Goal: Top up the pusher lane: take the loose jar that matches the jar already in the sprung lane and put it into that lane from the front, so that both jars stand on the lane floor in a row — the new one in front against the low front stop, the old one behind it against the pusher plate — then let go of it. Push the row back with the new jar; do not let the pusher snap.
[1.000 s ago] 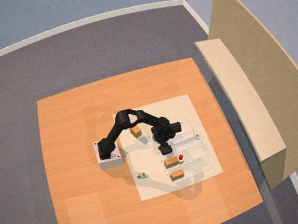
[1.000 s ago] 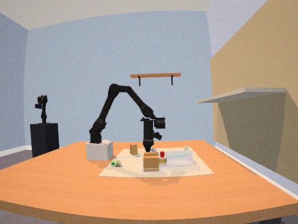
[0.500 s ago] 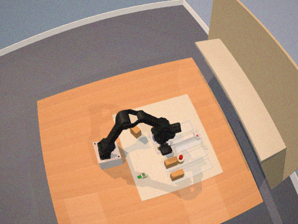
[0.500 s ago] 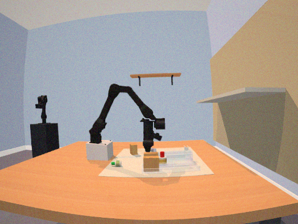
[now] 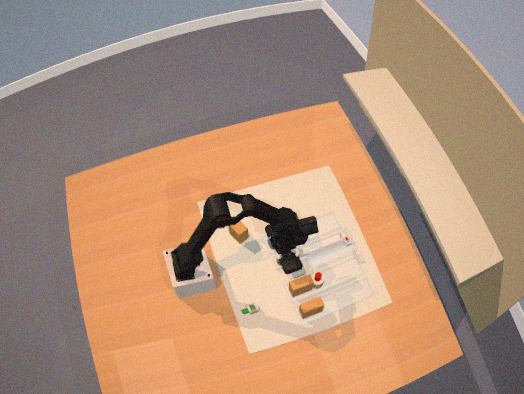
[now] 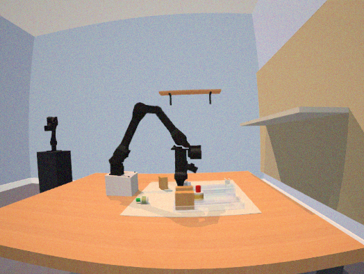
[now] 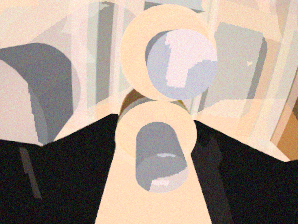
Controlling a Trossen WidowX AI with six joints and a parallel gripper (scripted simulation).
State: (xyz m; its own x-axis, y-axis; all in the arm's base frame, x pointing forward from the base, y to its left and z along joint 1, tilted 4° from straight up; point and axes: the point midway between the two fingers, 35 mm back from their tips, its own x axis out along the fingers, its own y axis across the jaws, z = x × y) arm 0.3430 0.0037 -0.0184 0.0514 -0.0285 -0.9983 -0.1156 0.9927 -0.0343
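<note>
My gripper tip is 8 cm to the right of the grey can. The rest, counted from my gripper tip: clear pusher lane: 14 cm ahead, 1 cm to the right, 1 cm below.
</note>
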